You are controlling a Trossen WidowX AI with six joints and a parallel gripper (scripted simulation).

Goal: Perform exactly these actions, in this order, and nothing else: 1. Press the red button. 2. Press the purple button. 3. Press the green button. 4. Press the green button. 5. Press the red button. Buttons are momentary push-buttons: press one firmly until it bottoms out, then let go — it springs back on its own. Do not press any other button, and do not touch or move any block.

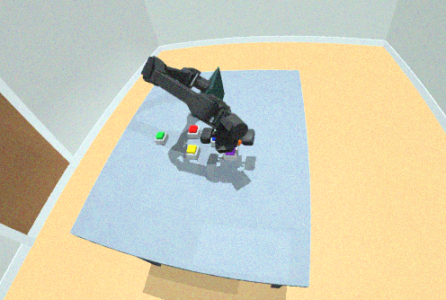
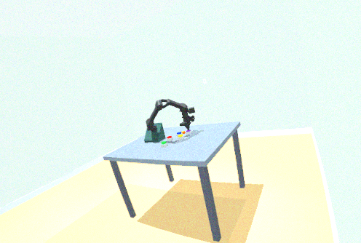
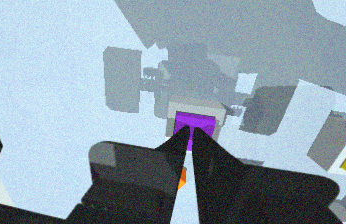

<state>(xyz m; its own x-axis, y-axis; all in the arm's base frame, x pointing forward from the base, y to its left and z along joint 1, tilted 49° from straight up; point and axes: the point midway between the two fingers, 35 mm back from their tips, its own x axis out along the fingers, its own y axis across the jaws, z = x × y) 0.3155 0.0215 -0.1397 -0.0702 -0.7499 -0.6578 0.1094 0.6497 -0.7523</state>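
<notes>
The purple button is 10 mm below my gripper tip. Also, from my gripper tip: yellow button 160 mm to the right, 20 mm behind; then blue button 80 mm behind, 60 mm to the right; then orange block 80 mm behind, 20 mm to the left, 20 mm below.
</notes>
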